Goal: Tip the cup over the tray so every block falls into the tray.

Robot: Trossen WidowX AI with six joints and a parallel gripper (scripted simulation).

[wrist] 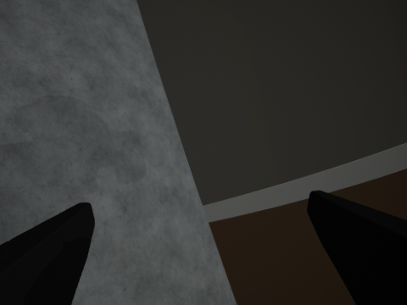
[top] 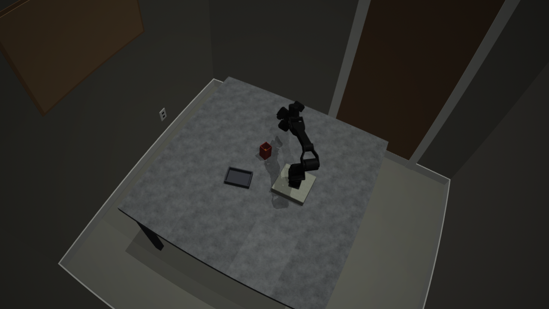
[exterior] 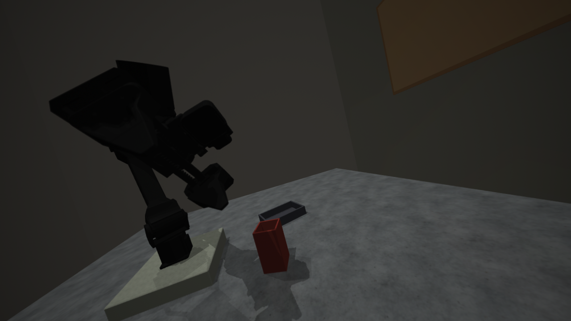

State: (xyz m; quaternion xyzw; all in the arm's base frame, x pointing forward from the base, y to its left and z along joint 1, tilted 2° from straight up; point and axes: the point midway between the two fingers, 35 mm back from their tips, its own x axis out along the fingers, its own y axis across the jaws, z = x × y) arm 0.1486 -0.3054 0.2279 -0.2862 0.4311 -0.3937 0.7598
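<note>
The orange block is 8 cm ahead of my gripper tip, 19 cm to the left of it and 20 cm below it. The rest, counted from my gripper tip: red square cup 8 cm ahead, 19 cm to the left, 22 cm below.
</note>
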